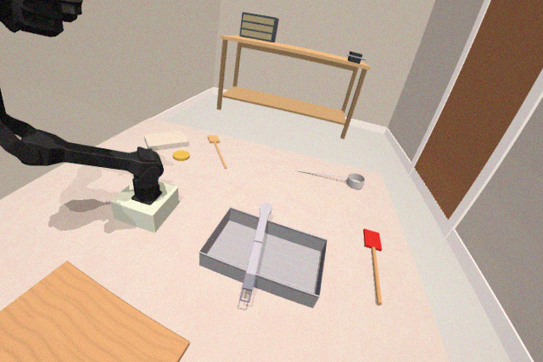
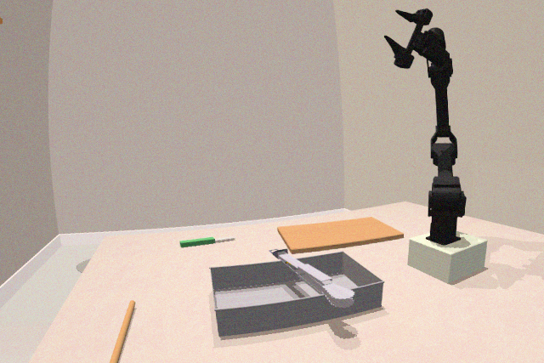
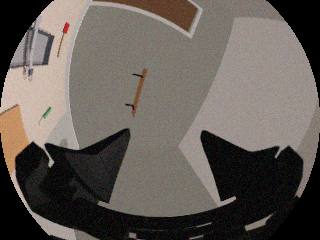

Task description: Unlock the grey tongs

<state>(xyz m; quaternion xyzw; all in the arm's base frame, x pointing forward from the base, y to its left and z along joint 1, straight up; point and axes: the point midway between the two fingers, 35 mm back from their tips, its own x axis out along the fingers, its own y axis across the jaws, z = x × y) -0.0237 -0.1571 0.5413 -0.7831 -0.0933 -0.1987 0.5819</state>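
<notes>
Right now my gripper tip is 60 cm above the grey roasting tin, 37 cm short of it and 12 cm to the right of it. Also, from my gripper tip: pale block 61 cm below, 59 cm to the left, 21 cm behind.
</notes>
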